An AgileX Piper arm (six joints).
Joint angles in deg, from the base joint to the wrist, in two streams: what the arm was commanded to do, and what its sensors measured. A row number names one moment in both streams.
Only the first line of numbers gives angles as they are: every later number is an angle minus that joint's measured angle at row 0.
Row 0, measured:
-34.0 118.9 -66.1 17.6 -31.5 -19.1
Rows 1 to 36, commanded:
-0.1 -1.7 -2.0 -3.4 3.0 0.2
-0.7 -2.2 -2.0 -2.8 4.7 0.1
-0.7 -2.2 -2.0 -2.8 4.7 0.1
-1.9 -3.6 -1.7 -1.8 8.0 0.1
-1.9 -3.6 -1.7 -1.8 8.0 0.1
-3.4 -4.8 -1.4 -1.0 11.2 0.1
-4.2 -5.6 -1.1 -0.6 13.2 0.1
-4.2 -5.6 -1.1 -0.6 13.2 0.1
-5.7 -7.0 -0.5 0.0 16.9 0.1
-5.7 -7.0 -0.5 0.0 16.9 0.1
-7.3 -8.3 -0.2 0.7 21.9 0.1
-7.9 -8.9 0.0 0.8 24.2 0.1
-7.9 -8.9 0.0 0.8 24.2 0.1
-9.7 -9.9 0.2 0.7 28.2 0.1
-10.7 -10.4 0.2 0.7 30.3 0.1
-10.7 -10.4 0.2 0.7 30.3 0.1
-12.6 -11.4 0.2 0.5 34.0 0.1
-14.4 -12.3 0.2 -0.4 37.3 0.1
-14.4 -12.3 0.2 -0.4 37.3 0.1
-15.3 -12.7 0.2 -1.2 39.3 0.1
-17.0 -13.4 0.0 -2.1 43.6 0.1
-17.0 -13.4 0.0 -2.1 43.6 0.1
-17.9 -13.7 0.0 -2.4 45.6 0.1
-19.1 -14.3 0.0 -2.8 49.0 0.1
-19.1 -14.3 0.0 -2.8 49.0 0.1
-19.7 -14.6 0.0 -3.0 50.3 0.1
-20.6 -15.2 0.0 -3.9 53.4 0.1
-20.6 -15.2 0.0 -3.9 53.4 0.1
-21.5 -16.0 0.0 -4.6 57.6 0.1
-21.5 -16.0 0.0 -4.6 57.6 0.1
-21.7 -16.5 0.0 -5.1 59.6 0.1
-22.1 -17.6 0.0 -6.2 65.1 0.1
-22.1 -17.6 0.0 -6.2 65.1 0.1
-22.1 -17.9 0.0 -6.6 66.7 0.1
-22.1 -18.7 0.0 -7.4 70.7 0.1
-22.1 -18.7 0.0 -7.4 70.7 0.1
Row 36, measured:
-21.8 -17.3 0.0 -5.9 65.1 0.0
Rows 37 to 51, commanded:
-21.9 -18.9 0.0 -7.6 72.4 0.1
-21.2 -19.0 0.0 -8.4 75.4 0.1
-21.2 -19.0 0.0 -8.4 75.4 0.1
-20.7 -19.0 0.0 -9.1 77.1 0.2
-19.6 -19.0 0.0 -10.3 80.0 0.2
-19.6 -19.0 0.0 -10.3 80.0 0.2
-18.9 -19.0 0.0 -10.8 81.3 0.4
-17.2 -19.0 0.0 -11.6 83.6 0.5
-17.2 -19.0 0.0 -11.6 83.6 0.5
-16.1 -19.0 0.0 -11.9 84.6 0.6
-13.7 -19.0 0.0 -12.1 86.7 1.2
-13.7 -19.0 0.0 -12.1 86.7 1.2
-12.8 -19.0 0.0 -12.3 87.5 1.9
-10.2 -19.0 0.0 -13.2 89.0 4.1
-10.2 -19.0 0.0 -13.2 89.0 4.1
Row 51, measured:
-12.9 -18.7 0.0 -12.0 86.2 1.9
